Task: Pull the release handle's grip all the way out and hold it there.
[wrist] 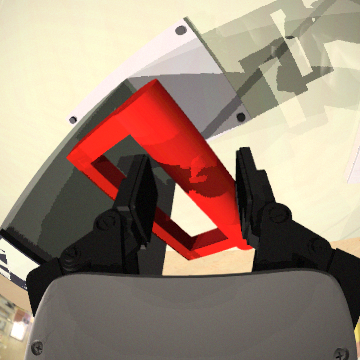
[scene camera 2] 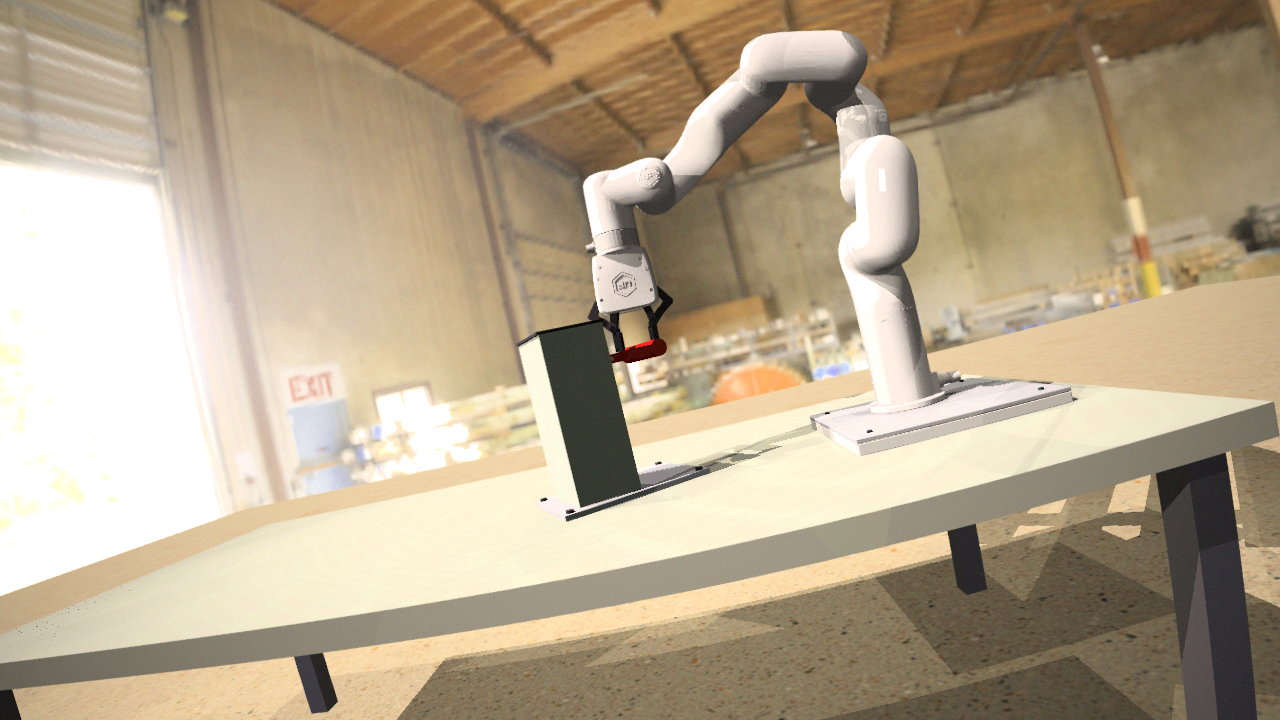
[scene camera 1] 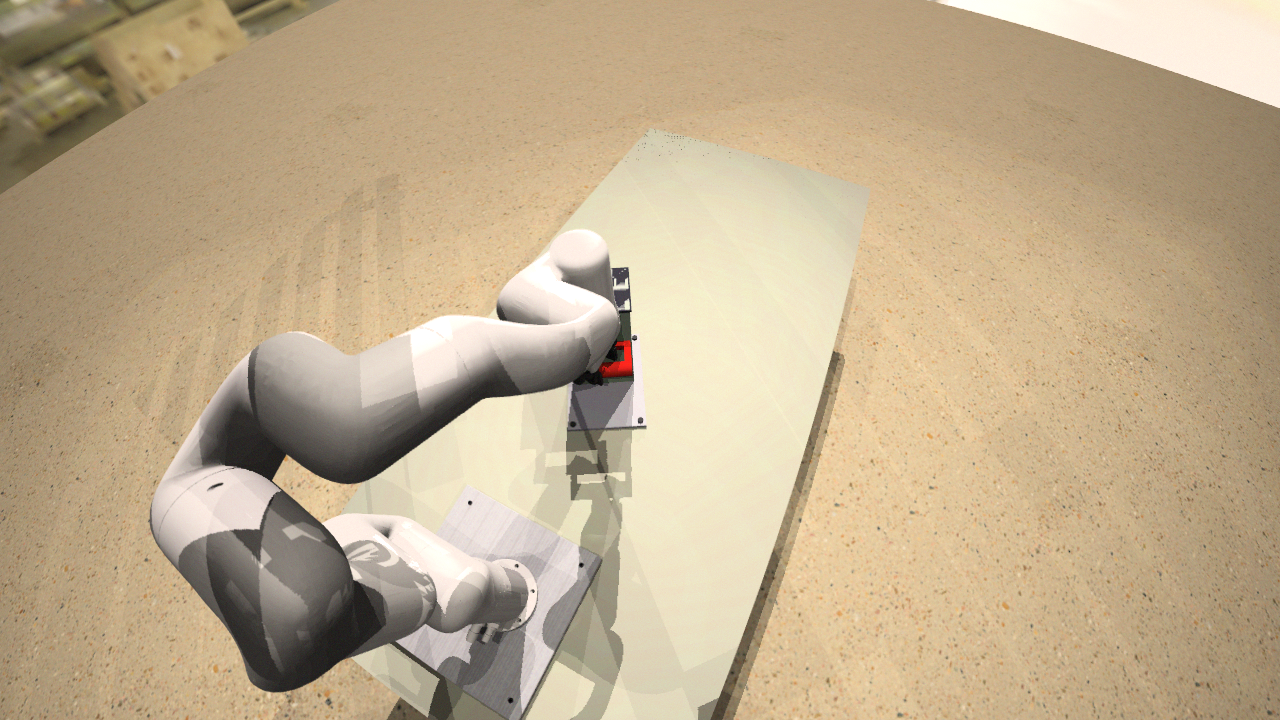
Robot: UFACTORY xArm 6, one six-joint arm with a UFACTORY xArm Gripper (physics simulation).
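A red handle (scene camera 1: 626, 369) (scene camera 2: 640, 350) (wrist: 176, 145), a frame with a thick round grip bar, sits at the upper side of a dark green upright box (scene camera 2: 586, 420) (wrist: 47, 197). My gripper (scene camera 2: 636, 334) (wrist: 193, 171) points down at it, fingers about half apart. In the wrist view the grip bar runs diagonally between the fingers. The left finger is inside the frame's opening; the right finger is at the bar's outer side and hides its end. The gripper appears shut on the bar at a skewed angle, though contact at the left finger is hard to see.
The box stands on a metal plate (scene camera 1: 613, 413) (scene camera 2: 673, 470) (wrist: 205, 90) bolted to the pale table (scene camera 1: 716, 358) (scene camera 2: 375, 559). The arm's base plate (scene camera 1: 559, 555) (scene camera 2: 1011, 398) is on the same table. The arm hides part of the box in scene camera 1.
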